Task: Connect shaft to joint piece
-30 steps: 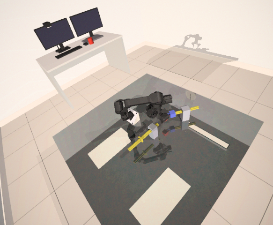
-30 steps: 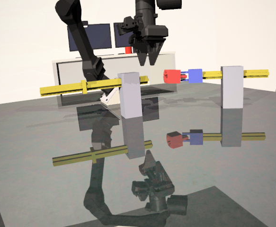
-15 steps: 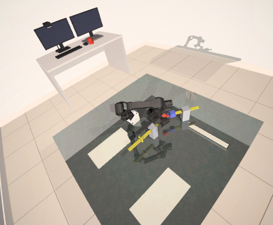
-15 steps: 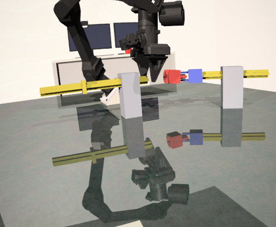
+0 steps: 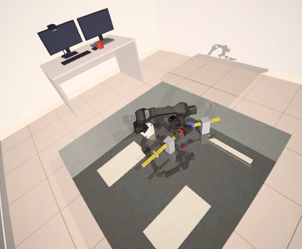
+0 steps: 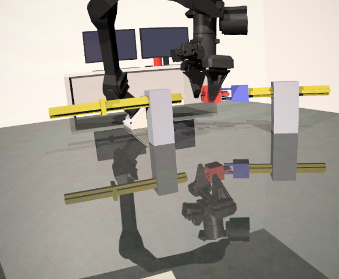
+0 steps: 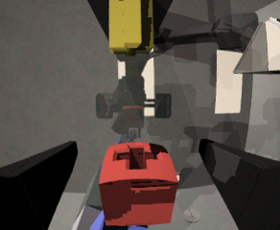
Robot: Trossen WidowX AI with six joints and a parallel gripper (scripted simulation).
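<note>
Right now my gripper tip is 30 mm to the right of the red joint piece and 10 mm below it.
</note>
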